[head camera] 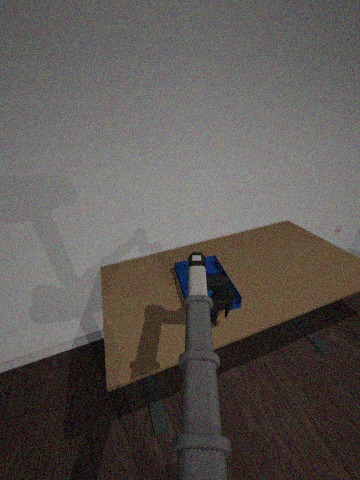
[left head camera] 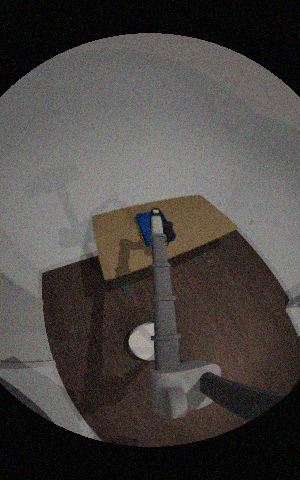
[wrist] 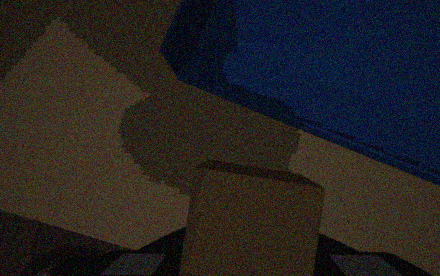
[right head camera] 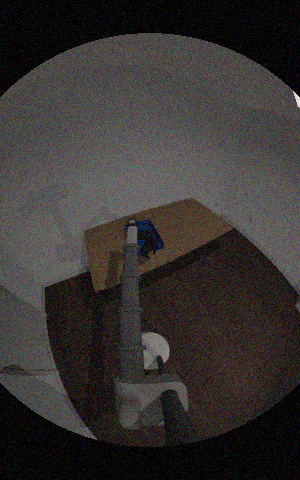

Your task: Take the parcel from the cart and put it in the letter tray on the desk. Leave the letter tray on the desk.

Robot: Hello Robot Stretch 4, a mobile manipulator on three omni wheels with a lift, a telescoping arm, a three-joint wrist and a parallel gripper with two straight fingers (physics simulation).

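Seen in the pictures: gripper, fingertip midpoint: [head camera: 218, 320] [wrist: 243, 244] [right head camera: 149, 255]; robot's base, origin of the base link: [left head camera: 148, 340] [right head camera: 148, 349].
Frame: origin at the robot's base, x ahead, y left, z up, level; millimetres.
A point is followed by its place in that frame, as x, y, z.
Observation:
My gripper [head camera: 221, 316] @(684, -88, 770) [wrist: 243, 244] @(684, -88, 770) is shut on the parcel [wrist: 252, 225] @(703, -74, 821), a plain brown box seen between the fingers at the bottom of the wrist view. The gripper hangs above the desk [head camera: 280, 270] @(1090, -493, 692) [left head camera: 200, 220] @(1106, -563, 692) [right head camera: 185, 225] @(1094, -485, 693) [wrist: 50, 140] @(627, 94, 692). The blue letter tray [head camera: 181, 272] @(1081, 93, 695) [left head camera: 143, 222] @(1036, 55, 695) [right head camera: 157, 240] @(907, -170, 695) [wrist: 325, 60] @(844, -61, 695) lies on the desk, partly hidden by the arm and wrist in the head views. In the wrist view the tray is beyond the parcel, up and to the right, with a strip of desk showing between them. The parcel cannot be made out in the head views.
A pale wall [head camera: 175, 125] @(1420, 98, 1463) stands behind the desk. The telescoping arm [head camera: 200, 380] @(293, -2, 1108) [left head camera: 165, 300] @(199, -5, 1111) [right head camera: 131, 310] @(200, -13, 1117) reaches over the desk's front edge. A white round thing [left head camera: 142, 341] @(1, 67, 187) [right head camera: 157, 348] @(16, -93, 187) is low down beside the arm. The cart does not show.

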